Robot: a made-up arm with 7 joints. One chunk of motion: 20 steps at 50 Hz.
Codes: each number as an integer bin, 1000 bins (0 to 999) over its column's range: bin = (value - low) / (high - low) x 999, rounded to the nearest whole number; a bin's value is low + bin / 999 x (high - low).
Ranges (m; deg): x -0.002..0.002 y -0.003..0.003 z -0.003..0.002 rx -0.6..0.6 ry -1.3..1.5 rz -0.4..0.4
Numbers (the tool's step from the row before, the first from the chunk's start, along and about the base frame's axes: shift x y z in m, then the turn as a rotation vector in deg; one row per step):
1: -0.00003 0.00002 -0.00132 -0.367 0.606 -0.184
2: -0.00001 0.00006 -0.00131 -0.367 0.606 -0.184
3: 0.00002 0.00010 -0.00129 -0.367 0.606 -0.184
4: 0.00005 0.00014 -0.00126 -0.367 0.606 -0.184
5: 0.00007 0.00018 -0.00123 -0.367 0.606 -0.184
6: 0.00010 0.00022 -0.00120 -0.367 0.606 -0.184
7: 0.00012 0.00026 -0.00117 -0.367 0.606 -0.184
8: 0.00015 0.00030 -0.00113 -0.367 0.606 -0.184
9: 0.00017 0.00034 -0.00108 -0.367 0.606 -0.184
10: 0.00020 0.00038 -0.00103 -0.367 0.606 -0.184
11: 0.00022 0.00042 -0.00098 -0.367 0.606 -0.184
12: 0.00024 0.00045 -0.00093 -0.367 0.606 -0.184
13: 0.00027 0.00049 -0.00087 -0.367 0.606 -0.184
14: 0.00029 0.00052 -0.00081 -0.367 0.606 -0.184
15: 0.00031 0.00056 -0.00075 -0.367 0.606 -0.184
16: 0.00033 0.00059 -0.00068 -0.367 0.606 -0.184
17: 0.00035 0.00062 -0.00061 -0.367 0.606 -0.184
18: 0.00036 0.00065 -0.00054 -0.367 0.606 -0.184
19: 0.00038 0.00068 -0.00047 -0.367 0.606 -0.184
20: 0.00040 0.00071 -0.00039 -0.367 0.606 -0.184
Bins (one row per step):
1: 492 503 336 194 680 270
2: 497 509 338 194 680 270
3: 504 516 342 194 680 270
4: 512 523 348 194 680 270
5: 517 529 354 194 680 270
6: 524 536 360 194 680 270
7: 529 543 366 194 680 270
8: 537 549 374 194 680 270
9: 542 556 384 194 680 270
10: 549 563 394 194 680 270
11: 554 569 404 194 680 270
12: 559 574 414 194 680 270
13: 567 581 426 194 680 270
14: 572 586 438 194 680 270
15: 577 593 450 194 680 270
16: 582 598 464 194 680 270
17: 587 603 478 194 680 270
18: 589 608 492 194 680 270
19: 594 613 505 194 680 270
20: 599 618 521 194 680 270

